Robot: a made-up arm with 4 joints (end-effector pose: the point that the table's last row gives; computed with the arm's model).
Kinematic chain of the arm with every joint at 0, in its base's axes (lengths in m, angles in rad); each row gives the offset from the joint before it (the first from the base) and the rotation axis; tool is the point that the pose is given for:
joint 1: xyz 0 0 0.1 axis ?
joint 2: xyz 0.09 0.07 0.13 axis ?
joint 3: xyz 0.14 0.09 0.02 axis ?
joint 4: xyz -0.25 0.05 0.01 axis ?
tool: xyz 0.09 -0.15 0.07
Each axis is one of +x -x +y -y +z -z.
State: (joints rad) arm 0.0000 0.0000 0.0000 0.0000
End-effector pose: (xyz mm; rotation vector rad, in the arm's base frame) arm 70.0 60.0 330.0 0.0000 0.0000 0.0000
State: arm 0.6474 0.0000 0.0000 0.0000
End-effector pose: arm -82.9 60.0 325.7 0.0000 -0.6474 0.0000
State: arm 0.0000 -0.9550 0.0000 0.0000
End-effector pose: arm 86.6 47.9 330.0 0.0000 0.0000 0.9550
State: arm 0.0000 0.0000 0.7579 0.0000
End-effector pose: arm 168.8 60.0 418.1 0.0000 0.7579 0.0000
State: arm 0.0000 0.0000 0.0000 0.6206
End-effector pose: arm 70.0 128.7 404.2 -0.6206 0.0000 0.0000
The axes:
joint 1: -y
joint 2: -z
joint 3: +y
joint 4: -x

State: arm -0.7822 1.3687 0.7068 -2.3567
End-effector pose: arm 290.6 184.1 13.2 1.4161 -1.0480 -1.9890
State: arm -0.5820 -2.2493 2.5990 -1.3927
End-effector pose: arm 121.7 207.4 426.8 -1.4399 1.5580 0.2248
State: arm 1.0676 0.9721 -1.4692 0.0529
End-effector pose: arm 51.1 36.5 192.3 -0.2710 -2.2519 -1.2994
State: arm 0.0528 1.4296 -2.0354 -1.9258
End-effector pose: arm 260.1 -259.0 190.3 -0.0037 -1.5062 0.7467
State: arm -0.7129 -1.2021 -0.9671 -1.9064
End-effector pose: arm -16.3 279.1 22.2 2.6458 0.7180 0.8825
